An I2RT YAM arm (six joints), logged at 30 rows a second.
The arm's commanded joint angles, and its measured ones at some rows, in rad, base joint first. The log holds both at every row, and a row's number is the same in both.
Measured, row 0: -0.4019 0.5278 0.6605 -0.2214 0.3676 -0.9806
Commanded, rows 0 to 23: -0.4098 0.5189 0.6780 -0.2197 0.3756 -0.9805; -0.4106 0.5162 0.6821 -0.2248 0.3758 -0.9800; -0.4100 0.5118 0.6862 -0.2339 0.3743 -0.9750; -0.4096 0.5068 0.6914 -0.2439 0.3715 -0.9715; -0.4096 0.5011 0.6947 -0.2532 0.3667 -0.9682; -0.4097 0.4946 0.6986 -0.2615 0.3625 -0.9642; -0.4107 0.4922 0.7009 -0.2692 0.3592 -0.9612; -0.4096 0.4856 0.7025 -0.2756 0.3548 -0.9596; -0.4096 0.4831 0.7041 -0.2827 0.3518 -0.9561; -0.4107 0.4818 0.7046 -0.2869 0.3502 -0.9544; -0.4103 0.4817 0.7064 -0.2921 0.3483 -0.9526; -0.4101 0.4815 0.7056 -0.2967 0.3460 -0.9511; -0.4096 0.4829 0.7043 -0.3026 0.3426 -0.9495; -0.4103 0.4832 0.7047 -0.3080 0.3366 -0.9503; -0.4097 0.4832 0.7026 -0.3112 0.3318 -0.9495; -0.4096 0.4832 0.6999 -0.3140 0.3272 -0.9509; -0.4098 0.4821 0.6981 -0.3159 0.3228 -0.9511; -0.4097 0.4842 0.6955 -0.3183 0.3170 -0.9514; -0.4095 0.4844 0.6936 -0.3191 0.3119 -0.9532; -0.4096 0.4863 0.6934 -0.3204 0.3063 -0.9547; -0.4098 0.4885 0.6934 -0.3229 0.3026 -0.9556; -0.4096 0.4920 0.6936 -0.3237 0.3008 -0.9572; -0.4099 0.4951 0.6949 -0.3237 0.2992 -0.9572; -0.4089 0.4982 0.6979 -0.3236 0.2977 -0.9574
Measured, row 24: -0.4019 0.4889 0.6762 -0.3153 0.3202 -0.9726
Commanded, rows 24 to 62: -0.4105 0.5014 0.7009 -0.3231 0.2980 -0.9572; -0.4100 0.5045 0.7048 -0.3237 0.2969 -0.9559; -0.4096 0.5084 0.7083 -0.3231 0.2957 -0.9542; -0.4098 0.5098 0.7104 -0.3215 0.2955 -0.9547; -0.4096 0.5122 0.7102 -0.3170 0.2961 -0.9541; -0.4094 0.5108 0.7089 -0.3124 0.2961 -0.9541; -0.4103 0.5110 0.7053 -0.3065 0.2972 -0.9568; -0.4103 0.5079 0.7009 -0.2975 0.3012 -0.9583; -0.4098 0.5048 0.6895 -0.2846 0.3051 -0.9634; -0.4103 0.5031 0.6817 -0.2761 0.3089 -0.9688; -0.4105 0.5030 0.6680 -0.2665 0.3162 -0.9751; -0.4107 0.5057 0.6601 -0.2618 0.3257 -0.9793; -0.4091 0.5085 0.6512 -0.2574 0.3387 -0.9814; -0.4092 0.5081 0.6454 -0.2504 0.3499 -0.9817; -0.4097 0.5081 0.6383 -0.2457 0.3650 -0.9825; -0.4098 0.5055 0.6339 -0.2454 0.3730 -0.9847; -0.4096 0.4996 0.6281 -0.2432 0.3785 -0.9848; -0.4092 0.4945 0.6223 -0.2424 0.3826 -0.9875; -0.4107 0.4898 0.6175 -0.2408 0.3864 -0.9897; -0.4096 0.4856 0.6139 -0.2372 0.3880 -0.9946; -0.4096 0.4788 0.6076 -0.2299 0.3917 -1.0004; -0.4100 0.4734 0.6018 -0.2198 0.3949 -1.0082; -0.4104 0.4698 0.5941 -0.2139 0.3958 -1.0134; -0.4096 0.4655 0.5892 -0.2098 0.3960 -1.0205; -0.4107 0.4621 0.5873 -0.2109 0.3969 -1.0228; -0.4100 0.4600 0.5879 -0.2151 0.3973 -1.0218; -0.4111 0.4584 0.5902 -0.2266 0.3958 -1.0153; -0.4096 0.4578 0.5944 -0.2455 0.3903 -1.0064; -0.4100 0.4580 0.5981 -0.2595 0.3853 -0.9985; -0.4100 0.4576 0.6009 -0.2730 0.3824 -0.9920; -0.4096 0.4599 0.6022 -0.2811 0.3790 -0.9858; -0.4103 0.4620 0.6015 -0.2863 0.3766 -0.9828; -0.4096 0.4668 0.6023 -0.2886 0.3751 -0.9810; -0.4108 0.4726 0.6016 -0.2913 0.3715 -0.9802; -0.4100 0.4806 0.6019 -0.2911 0.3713 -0.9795; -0.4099 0.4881 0.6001 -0.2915 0.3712 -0.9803; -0.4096 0.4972 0.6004 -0.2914 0.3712 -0.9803; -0.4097 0.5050 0.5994 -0.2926 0.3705 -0.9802; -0.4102 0.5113 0.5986 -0.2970 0.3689 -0.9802
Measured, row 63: -0.4019 0.4938 0.6010 -0.2714 0.3771 -1.0019
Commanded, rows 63 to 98: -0.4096 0.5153 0.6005 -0.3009 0.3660 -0.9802; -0.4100 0.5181 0.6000 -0.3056 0.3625 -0.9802; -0.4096 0.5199 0.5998 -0.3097 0.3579 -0.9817; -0.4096 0.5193 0.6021 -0.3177 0.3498 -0.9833; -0.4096 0.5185 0.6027 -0.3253 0.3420 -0.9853; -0.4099 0.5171 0.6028 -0.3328 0.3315 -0.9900; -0.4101 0.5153 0.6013 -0.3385 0.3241 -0.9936; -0.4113 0.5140 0.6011 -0.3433 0.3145 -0.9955; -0.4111 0.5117 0.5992 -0.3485 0.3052 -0.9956; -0.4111 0.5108 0.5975 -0.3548 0.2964 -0.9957; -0.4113 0.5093 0.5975 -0.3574 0.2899 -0.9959; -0.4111 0.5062 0.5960 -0.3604 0.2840 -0.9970; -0.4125 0.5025 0.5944 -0.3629 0.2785 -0.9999; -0.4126 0.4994 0.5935 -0.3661 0.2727 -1.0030; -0.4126 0.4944 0.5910 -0.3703 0.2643 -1.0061; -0.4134 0.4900 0.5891 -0.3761 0.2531 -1.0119; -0.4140 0.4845 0.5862 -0.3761 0.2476 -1.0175; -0.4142 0.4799 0.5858 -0.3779 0.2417 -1.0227; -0.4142 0.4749 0.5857 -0.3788 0.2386 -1.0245; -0.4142 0.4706 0.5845 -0.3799 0.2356 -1.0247; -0.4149 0.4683 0.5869 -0.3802 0.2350 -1.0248; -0.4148 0.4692 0.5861 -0.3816 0.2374 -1.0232; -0.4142 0.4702 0.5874 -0.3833 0.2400 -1.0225; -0.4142 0.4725 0.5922 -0.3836 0.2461 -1.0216; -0.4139 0.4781 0.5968 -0.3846 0.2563 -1.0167; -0.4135 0.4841 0.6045 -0.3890 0.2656 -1.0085; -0.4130 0.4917 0.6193 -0.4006 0.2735 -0.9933; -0.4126 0.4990 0.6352 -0.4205 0.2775 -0.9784; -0.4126 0.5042 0.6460 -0.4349 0.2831 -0.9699; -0.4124 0.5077 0.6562 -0.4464 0.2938 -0.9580; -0.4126 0.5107 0.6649 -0.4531 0.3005 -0.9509; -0.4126 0.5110 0.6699 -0.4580 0.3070 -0.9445; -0.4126 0.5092 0.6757 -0.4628 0.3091 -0.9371; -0.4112 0.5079 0.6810 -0.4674 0.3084 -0.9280; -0.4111 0.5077 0.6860 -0.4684 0.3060 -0.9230; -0.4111 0.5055 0.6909 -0.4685 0.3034 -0.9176
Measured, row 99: -0.4084 0.5121 0.6514 -0.4454 0.2886 -0.9638
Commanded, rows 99 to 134: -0.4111 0.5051 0.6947 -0.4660 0.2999 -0.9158; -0.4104 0.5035 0.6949 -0.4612 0.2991 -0.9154; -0.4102 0.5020 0.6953 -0.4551 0.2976 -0.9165; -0.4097 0.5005 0.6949 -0.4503 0.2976 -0.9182; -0.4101 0.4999 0.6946 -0.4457 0.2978 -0.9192; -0.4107 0.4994 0.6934 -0.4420 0.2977 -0.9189; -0.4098 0.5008 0.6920 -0.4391 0.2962 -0.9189; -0.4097 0.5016 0.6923 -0.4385 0.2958 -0.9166; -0.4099 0.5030 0.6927 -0.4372 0.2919 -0.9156; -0.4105 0.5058 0.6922 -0.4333 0.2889 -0.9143; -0.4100 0.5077 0.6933 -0.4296 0.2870 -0.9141; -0.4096 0.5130 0.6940 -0.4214 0.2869 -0.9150; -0.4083 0.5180 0.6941 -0.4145 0.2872 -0.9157; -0.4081 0.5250 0.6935 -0.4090 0.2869 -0.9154; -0.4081 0.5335 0.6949 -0.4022 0.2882 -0.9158; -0.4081 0.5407 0.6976 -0.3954 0.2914 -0.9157; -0.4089 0.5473 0.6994 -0.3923 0.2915 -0.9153; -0.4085 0.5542 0.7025 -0.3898 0.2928 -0.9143; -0.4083 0.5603 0.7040 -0.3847 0.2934 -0.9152; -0.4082 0.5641 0.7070 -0.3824 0.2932 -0.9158; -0.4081 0.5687 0.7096 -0.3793 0.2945 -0.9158; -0.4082 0.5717 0.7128 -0.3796 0.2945 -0.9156; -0.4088 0.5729 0.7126 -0.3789 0.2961 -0.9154; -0.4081 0.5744 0.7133 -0.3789 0.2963 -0.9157; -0.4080 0.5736 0.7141 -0.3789 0.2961 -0.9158; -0.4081 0.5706 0.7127 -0.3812 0.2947 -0.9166; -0.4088 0.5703 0.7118 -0.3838 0.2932 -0.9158; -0.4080 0.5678 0.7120 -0.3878 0.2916 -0.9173; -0.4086 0.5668 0.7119 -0.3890 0.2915 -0.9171; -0.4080 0.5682 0.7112 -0.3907 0.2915 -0.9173; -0.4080 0.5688 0.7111 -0.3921 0.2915 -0.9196; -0.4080 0.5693 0.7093 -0.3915 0.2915 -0.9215; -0.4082 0.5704 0.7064 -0.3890 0.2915 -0.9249; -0.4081 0.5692 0.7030 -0.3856 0.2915 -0.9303; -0.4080 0.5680 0.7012 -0.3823 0.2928 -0.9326; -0.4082 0.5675 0.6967 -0.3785 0.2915 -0.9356
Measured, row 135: -0.4084 0.5739 0.6785 -0.4107 0.2913 -0.9394
